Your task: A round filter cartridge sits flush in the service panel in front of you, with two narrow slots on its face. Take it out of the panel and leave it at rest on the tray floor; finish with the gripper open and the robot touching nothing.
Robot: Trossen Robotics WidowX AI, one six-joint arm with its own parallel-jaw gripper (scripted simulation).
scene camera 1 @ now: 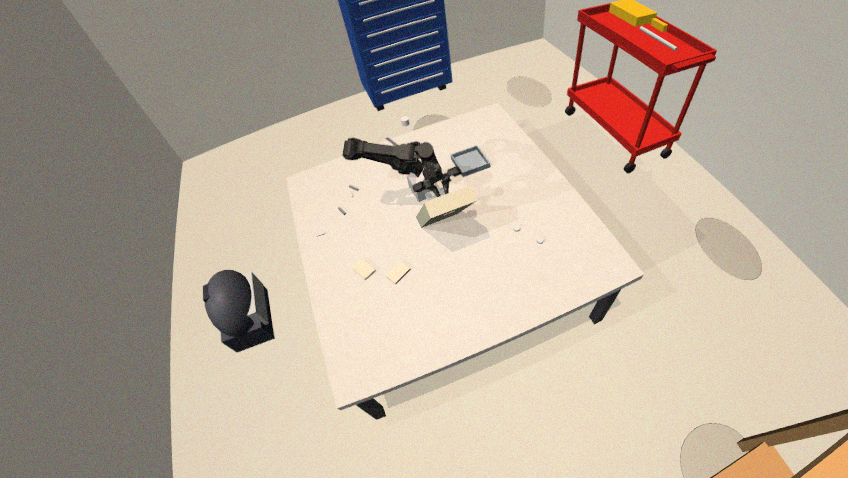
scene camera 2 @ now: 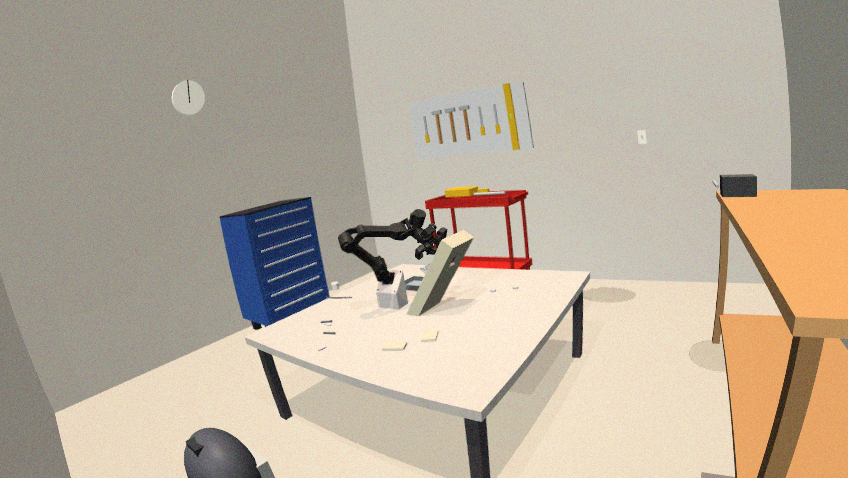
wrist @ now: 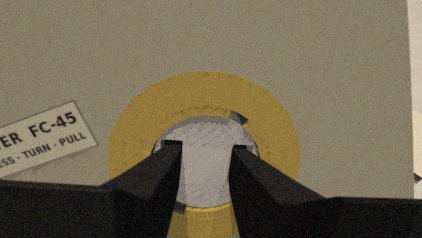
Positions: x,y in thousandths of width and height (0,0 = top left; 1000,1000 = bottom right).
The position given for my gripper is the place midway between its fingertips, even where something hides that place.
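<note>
A service panel (wrist: 769,410) and a round grey filter cartridge (wrist: 492,595) are visible. Scene camera 1 does not show the cartridge, hidden by the panel; scene camera 2 misses the cartridge too, hidden by the panel. My gripper (scene camera 1: 524,419) is visible, also in the wrist view (wrist: 487,637).
</note>
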